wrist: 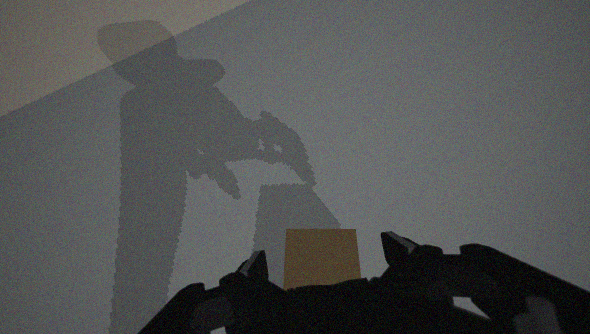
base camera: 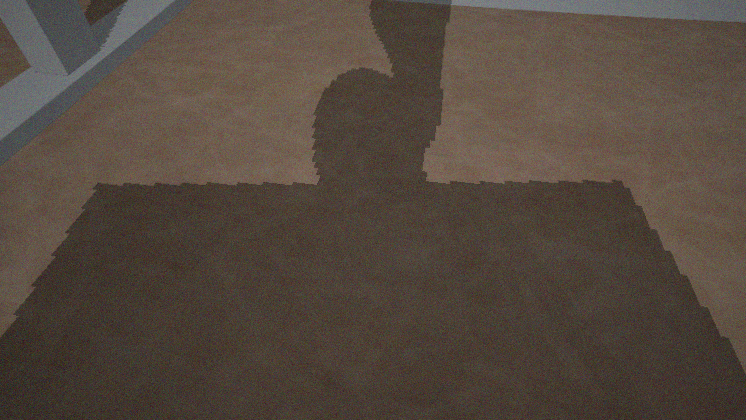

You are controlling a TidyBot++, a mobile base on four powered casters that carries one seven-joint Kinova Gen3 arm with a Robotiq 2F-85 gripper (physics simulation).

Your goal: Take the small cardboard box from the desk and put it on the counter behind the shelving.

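Frame: origin at the arm's base, x left, y back, z up, level; millimetres.
Seen in the pictures: gripper, fingertip midpoint: (wrist: 323, 254).
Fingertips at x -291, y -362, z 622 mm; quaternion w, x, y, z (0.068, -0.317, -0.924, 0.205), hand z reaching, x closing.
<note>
A point is followed by its place in that frame.
The small cardboard box (wrist: 322, 257) @[z 604, x -290, y -362 mm] shows in the lower middle of the wrist view, on a grey surface (wrist: 450, 150) @[z 554, x -492, y -333 mm] that looks like the desk top. My gripper (wrist: 323, 254) @[z 622, x -291, y -362 mm] is open. Its two black fingers stand to the left and right of the box in the picture, with a gap on each side. The near part of the box is hidden behind the gripper's body. How far the fingertips are above the box I cannot tell. The counter behind the shelving cannot be made out in these views.
In the base camera view a grey-white frame structure (base camera: 31, 93) stands on the brown floor (base camera: 548, 104) @[z -396, x -281, y -641 mm] at the upper left. A pale grey edge (base camera: 600, 9) @[z -387, x -472, y -950 mm] runs along the top right. Shadows of the base and arm fall on the floor and on the grey surface.
</note>
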